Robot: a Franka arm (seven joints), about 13 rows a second.
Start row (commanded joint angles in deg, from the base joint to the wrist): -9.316, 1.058, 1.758, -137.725, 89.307, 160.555, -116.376
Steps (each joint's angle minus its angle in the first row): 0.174, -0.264, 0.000, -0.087, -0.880, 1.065, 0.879; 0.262, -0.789, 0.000, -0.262, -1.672, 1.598, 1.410; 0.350, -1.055, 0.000, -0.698, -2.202, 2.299, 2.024; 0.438, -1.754, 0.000, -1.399, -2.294, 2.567, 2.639; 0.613, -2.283, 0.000, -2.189, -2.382, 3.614, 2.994; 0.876, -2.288, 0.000, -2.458, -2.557, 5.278, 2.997; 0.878, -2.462, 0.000, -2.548, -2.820, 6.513, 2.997; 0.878, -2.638, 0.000, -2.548, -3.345, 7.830, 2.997; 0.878, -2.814, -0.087, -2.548, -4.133, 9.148, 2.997; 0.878, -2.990, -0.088, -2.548, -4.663, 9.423, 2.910
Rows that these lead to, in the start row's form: -9.142, 0.794, 1.758, -137.812, 88.427, 161.620, -115.497; -9.054, 0.269, 1.758, -137.987, 87.635, 162.153, -114.966; -8.966, 0.003, 1.758, -138.423, 87.105, 162.854, -114.352; -8.878, -0.696, 1.758, -139.124, 87.013, 163.122, -113.737; -8.703, -1.225, 1.758, -139.914, 86.925, 164.169, -113.382; -8.440, -1.230, 1.758, -140.183, 86.750, 165.833, -113.379; -8.438, -1.404, 1.758, -140.273, 86.487, 167.068, -113.379; -8.438, -1.580, 1.758, -140.273, 85.962, 168.385, -113.379; -8.438, -1.756, 1.671, -140.273, 85.174, 169.703, -113.379; -8.438, -1.932, 1.670, -140.273, 84.644, 169.978, -113.466
